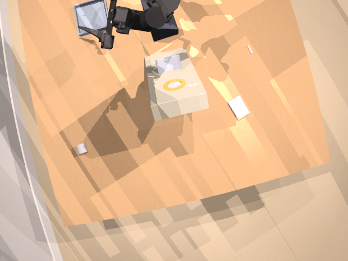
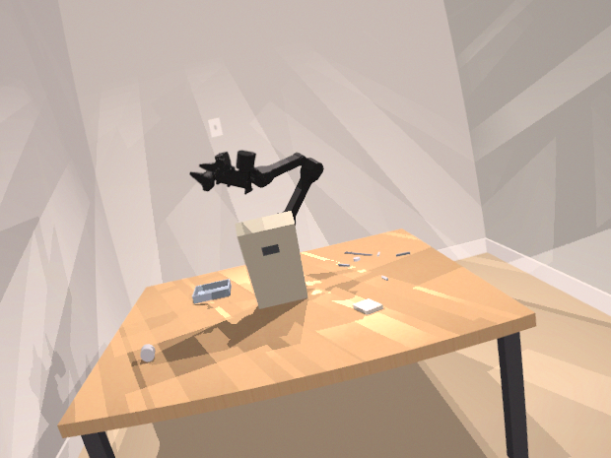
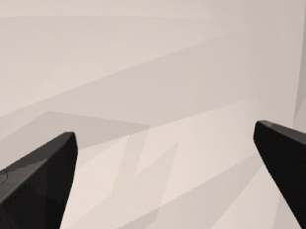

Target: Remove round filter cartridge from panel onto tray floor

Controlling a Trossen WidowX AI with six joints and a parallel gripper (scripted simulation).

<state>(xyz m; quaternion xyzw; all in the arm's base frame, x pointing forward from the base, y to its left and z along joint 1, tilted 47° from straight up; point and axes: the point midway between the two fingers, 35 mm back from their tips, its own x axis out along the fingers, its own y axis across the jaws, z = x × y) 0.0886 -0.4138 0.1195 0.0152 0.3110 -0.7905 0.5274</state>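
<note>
The round filter cartridge lies 270 mm ahead of my gripper tip, 160 mm to the left of it and 270 mm below it. The rest, counted from my gripper tip: flat beige block 420 mm ahead, 400 mm to the left, 520 mm below; blue-grey tray 220 mm behind, 40 mm to the right, 520 mm below; service panel box 220 mm ahead, 170 mm to the left, 350 mm below.
</note>
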